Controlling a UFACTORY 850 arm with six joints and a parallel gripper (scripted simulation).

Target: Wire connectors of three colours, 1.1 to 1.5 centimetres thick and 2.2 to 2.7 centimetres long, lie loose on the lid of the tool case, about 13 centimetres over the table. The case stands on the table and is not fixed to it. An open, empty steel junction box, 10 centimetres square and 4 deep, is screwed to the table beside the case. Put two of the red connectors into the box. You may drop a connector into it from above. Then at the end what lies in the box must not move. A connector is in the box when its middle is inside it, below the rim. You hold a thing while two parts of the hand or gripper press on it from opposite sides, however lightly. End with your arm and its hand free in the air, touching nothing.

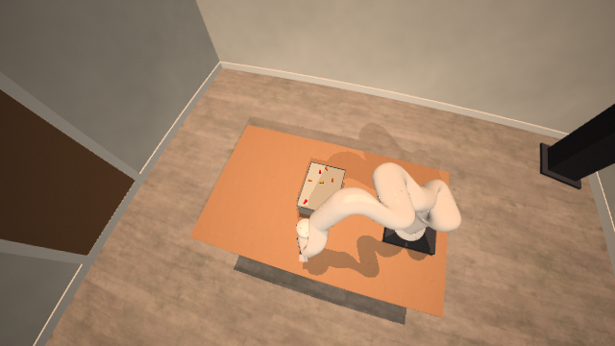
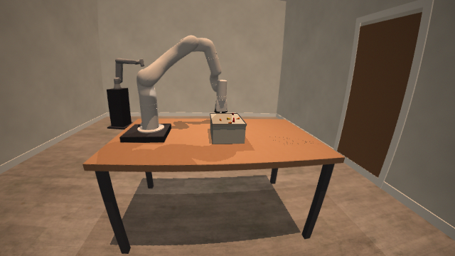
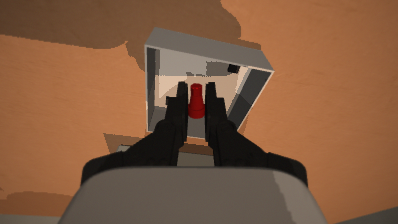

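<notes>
Right now my hand is 10 mm short of the steel junction box, 20 mm to the left of it and 60 mm above it. The rest, counted from my hand: tool case 70 mm ahead, 300 mm to the right, 30 mm above; then yellow connector 80 mm ahead, 330 mm to the right, 70 mm above.
</notes>
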